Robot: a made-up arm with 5 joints. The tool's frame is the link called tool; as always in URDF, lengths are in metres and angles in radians.
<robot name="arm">
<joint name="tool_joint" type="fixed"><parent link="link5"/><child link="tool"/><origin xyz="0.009 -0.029 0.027" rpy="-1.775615 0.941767 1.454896"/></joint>
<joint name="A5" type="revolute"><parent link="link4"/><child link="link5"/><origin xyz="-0.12 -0.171 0.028" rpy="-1.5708 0 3.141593"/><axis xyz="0 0 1"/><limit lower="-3.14" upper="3.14" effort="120" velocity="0.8"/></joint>
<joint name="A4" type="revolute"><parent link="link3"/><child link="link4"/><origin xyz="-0.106 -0.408 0.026" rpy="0 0 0"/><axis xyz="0 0 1"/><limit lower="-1.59" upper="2.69" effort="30" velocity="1.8"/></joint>
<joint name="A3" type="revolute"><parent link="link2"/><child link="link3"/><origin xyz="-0.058 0.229 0.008" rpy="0 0 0"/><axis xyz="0 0 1"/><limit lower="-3.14" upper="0.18" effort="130" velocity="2.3"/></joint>
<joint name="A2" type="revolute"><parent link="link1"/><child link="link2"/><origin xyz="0.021 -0.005 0.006" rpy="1.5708 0 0"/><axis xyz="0 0 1"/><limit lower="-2.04" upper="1.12" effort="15" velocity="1.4"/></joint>
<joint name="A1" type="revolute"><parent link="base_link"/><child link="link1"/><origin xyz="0.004 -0.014 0.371" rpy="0 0 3.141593"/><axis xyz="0 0 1"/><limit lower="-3.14" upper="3.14" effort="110" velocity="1.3"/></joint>
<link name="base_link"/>
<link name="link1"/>
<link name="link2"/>
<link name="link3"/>
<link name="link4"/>
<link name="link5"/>
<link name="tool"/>
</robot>
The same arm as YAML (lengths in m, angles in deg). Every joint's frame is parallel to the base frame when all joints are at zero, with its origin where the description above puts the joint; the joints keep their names.
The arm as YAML. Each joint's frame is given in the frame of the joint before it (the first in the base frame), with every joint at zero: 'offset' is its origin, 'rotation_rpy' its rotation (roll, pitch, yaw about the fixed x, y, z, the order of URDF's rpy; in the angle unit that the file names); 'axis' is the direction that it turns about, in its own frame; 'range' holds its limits. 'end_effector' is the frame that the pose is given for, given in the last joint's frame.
length_unit: m
angle_unit: deg
chain:
  - id: A1
    offset: [0.004, -0.014, 0.371]
    rotation_rpy: [0.0, 0.0, 0.0]
    axis: [0.0, 0.0, 1.0]
    range: [-179.91, 179.91]
  - id: A2
    offset: [-0.021, 0.005, 0.006]
    rotation_rpy: [0.0, 0.0, 0.0]
    axis: [0.0, 1.0, 0.0]
    range: [-116.88, 64.17]
  - id: A3
    offset: [0.058, 0.008, 0.229]
    rotation_rpy: [0.0, 0.0, 0.0]
    axis: [0.0, 1.0, 0.0]
    range: [-179.91, 10.31]
  - id: A4
    offset: [0.106, 0.026, -0.408]
    rotation_rpy: [0.0, 0.0, 0.0]
    axis: [0.0, 1.0, 0.0]
    range: [-91.1, 154.13]
  - id: A5
    offset: [0.12, 0.028, -0.171]
    rotation_rpy: [0.0, 0.0, 0.0]
    axis: [0.0, 0.0, -1.0]
    range: [-179.91, 179.91]
end_effector:
  offset: [0.009, 0.029, -0.027]
  rotation_rpy: [78.26, -53.96, -83.36]

